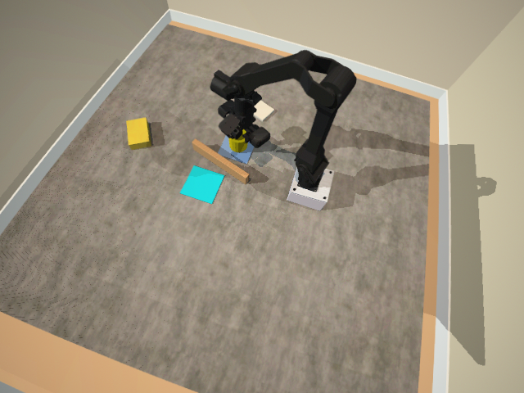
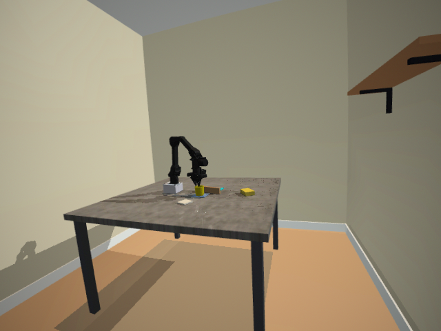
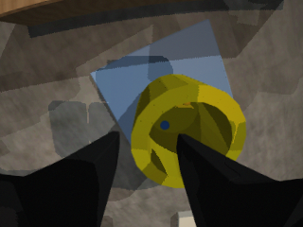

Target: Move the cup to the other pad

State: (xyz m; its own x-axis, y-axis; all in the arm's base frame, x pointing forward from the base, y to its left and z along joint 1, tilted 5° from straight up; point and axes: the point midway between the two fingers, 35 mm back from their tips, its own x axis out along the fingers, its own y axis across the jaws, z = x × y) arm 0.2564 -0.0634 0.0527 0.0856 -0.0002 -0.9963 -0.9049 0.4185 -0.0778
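Right now the yellow cup is 4 cm below my gripper tip, 2 cm ahead of it and 1 cm to the right of it. The rest, counted from my gripper tip: wooden bar: 9 cm to the left, 6 cm below, 5 cm ahead; pale blue pad: 8 cm below, 2 cm ahead, 1 cm to the right; blue marble: 6 cm below, 2 cm to the right, 1 cm ahead.
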